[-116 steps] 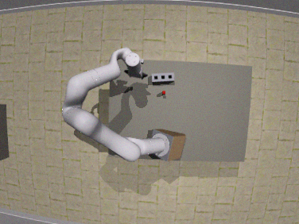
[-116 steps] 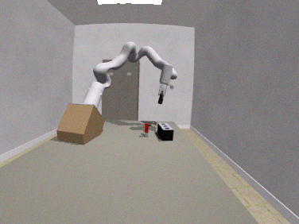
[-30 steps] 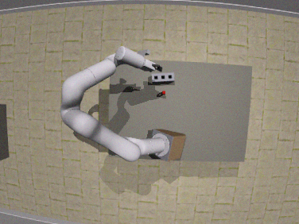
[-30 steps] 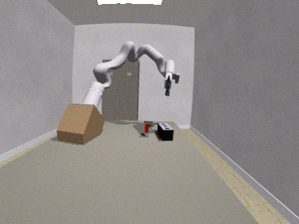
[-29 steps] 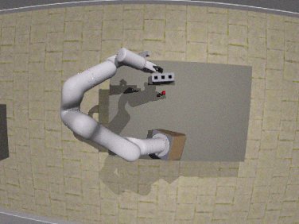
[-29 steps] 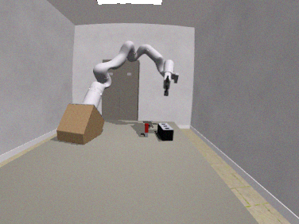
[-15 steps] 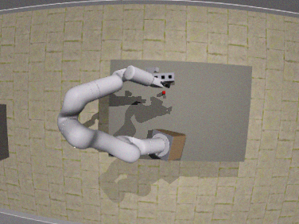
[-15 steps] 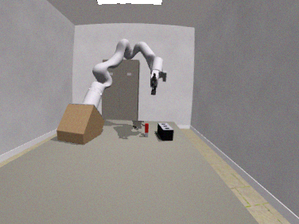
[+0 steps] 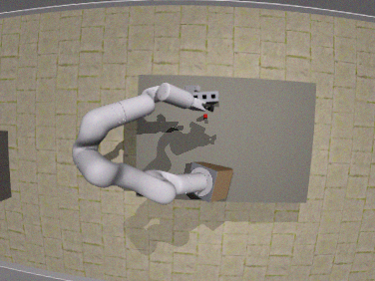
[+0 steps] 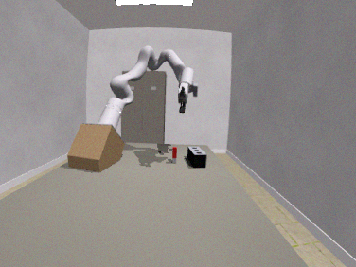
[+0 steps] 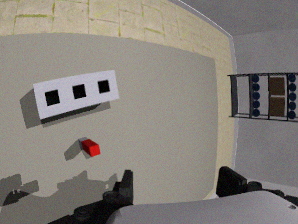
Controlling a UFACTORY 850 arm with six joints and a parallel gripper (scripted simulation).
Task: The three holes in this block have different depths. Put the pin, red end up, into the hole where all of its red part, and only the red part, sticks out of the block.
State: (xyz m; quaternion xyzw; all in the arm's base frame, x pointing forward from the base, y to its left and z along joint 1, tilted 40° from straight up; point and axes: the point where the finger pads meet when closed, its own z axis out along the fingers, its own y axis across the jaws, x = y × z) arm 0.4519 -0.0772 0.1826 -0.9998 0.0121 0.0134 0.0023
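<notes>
My hand is 30 mm past the pin, 20 mm to the left of it and 260 mm above it. The rest, counted from my hand: block: 100 mm ahead, 10 mm to the left, 290 mm below.
</notes>
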